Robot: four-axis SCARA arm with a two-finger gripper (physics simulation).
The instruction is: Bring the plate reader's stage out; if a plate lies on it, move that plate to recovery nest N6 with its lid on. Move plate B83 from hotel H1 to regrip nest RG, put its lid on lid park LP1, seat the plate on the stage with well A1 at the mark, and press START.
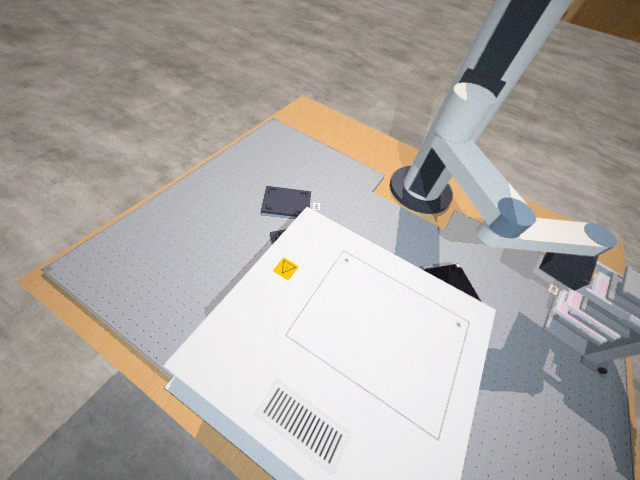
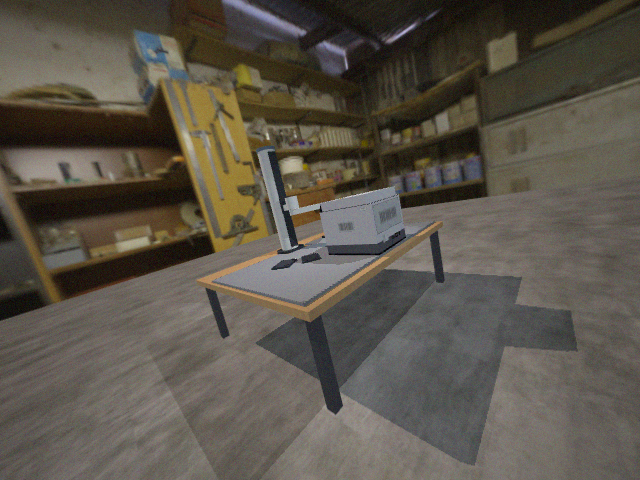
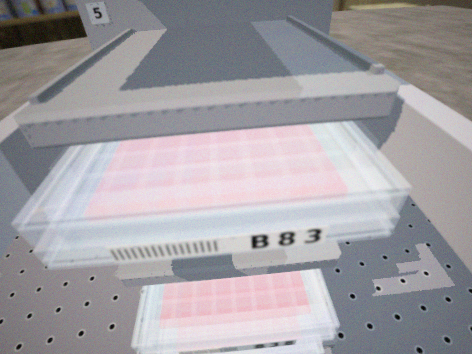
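Observation:
Plate B83, clear with pink wells and its lid on, lies level under the shelf board marked 5 of the hotel. My gripper is shut on it; the pale fingers run along its two short sides. It seems slightly above its own shelf lip. The white plate reader stands on the table. A black tray, apparently the stage, sticks out on its arm side; no plate shows on the visible part. START does not show.
Another plate sits lower in the hotel. A dark nest and a second one, partly hidden, lie beside the reader. The arm's column stands at the table's back edge. Perforated deck surrounds them.

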